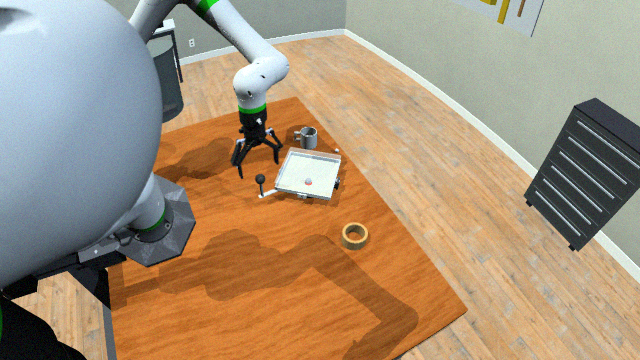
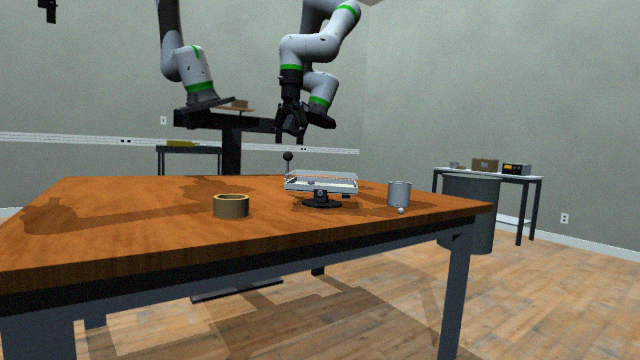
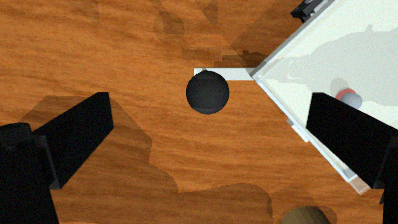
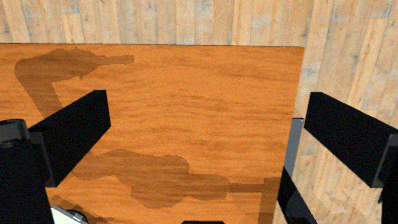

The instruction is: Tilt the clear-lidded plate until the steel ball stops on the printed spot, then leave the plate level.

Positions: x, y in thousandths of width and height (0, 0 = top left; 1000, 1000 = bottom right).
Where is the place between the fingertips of my left gripper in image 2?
At 451, 401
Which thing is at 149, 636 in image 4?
My right gripper.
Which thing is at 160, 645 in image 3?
My left gripper.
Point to a clear-lidded plate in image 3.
At 856, 248
